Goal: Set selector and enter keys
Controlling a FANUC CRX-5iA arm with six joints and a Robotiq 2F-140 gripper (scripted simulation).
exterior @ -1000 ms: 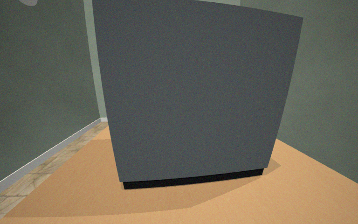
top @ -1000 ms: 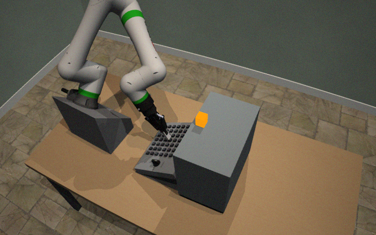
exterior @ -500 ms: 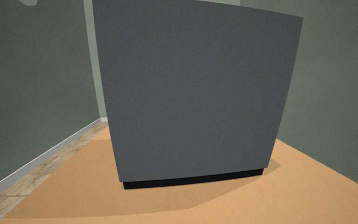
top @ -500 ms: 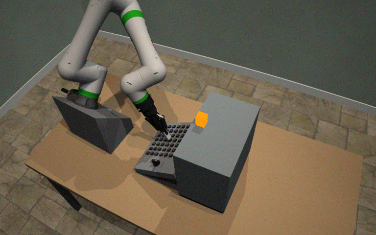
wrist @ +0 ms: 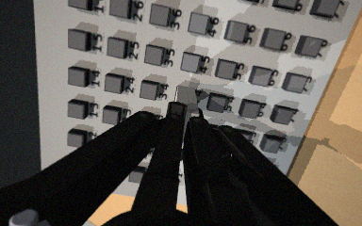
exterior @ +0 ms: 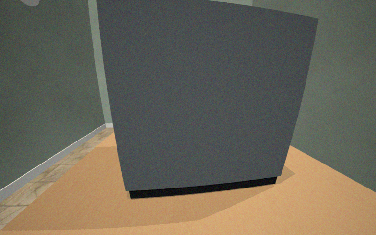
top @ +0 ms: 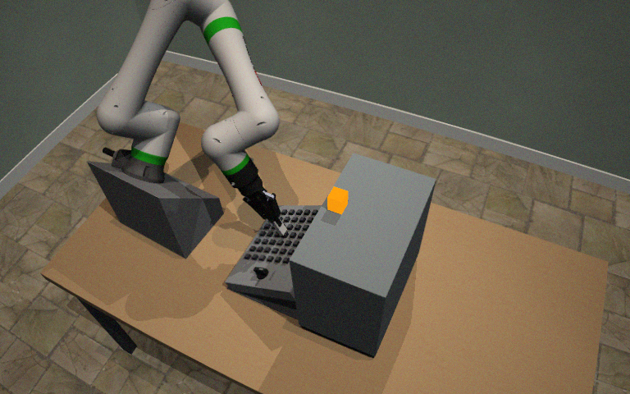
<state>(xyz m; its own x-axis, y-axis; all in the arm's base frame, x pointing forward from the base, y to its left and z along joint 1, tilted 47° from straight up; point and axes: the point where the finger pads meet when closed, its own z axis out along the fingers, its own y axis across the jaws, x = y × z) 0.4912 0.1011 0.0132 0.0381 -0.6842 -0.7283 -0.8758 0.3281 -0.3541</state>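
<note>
My gripper is now 3 cm short of the selector knob, 16 cm to the left of it and 3 cm above it. From my hand the other things lie so: sloped keypad 5 cm ahead, 5 cm to the right, 8 cm below.
</note>
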